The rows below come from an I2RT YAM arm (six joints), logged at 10 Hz.
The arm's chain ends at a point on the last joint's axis. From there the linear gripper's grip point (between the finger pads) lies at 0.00 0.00 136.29 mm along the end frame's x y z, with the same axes.
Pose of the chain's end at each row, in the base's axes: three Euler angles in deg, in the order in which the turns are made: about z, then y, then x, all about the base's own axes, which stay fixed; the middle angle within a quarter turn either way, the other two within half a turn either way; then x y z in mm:
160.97 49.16 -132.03 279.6 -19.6 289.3
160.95 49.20 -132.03 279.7 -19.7 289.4
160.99 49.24 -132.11 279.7 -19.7 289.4
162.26 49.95 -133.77 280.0 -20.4 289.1
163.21 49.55 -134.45 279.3 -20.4 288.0
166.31 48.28 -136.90 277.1 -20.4 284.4
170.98 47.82 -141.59 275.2 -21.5 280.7
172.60 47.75 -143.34 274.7 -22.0 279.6
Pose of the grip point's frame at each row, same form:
160.97 49.16 -132.03 382.7 46.6 229.6
160.95 49.20 -132.03 382.9 46.4 229.8
160.99 49.24 -132.11 382.9 46.3 229.7
162.26 49.95 -133.77 384.3 42.9 228.4
163.21 49.55 -134.45 383.0 42.7 226.1
166.31 48.28 -136.90 378.8 41.6 218.2
170.98 47.82 -141.59 376.2 35.4 209.0
172.60 47.75 -143.34 375.6 32.7 206.1

